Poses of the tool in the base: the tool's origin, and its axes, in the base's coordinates. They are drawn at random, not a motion.
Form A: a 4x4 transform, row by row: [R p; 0 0 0 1], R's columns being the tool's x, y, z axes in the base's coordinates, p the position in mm. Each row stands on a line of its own.
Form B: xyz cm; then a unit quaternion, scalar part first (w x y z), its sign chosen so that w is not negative. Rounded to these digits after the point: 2 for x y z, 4 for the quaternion.
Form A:
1:
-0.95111 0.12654 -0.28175 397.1
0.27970 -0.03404 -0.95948 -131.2
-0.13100 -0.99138 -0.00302 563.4
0 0 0 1
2:
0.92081 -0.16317 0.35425 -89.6
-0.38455 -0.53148 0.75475 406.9
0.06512 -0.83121 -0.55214 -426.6
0 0 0 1
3:
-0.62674 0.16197 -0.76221 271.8
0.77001 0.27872 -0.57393 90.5
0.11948 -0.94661 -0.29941 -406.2
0 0 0 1
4:
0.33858 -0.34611 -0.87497 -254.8
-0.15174 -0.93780 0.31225 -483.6
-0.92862 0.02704 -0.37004 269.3
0 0 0 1
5:
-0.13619 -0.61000 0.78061 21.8
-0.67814 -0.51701 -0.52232 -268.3
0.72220 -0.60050 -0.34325 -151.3
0 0 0 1
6:
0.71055 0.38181 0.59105 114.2
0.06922 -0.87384 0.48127 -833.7
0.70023 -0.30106 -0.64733 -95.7
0 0 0 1
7:
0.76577 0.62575 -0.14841 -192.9
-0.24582 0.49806 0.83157 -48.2
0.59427 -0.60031 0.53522 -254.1
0 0 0 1
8:
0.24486 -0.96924 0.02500 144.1
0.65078 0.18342 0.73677 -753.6
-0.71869 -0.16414 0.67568 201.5
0 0 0 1
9:
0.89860 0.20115 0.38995 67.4
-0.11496 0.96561 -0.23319 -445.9
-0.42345 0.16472 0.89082 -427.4
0 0 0 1
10:
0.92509 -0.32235 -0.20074 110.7
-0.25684 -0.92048 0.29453 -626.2
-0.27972 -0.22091 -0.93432 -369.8
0 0 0 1
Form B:
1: 39.71 -13.12 56.34 0.0544 -0.1466 -0.6928 0.7039
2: -8.96 40.69 -42.66 0.4575 -0.8667 0.1580 -0.1210
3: 27.18 9.05 -40.62 0.2969 -0.3138 -0.7424 0.5120
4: -25.48 -48.36 26.93 0.0877 -0.8134 0.1530 0.5543
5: 2.18 -26.83 -15.13 0.0298 -0.6565 0.4905 -0.5723
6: 11.42 -83.37 -9.57 0.2176 -0.8988 -0.1254 -0.3591
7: -19.29 -4.82 -25.41 0.8365 -0.4279 -0.2220 -0.2605
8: 14.41 -75.36 20.15 0.7253 -0.3106 0.2564 0.5584
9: 6.74 -44.59 -42.74 0.9689 0.1027 0.2099 -0.0816
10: 11.07 -62.62 -36.98 0.1326 -0.9721 0.1490 0.1236
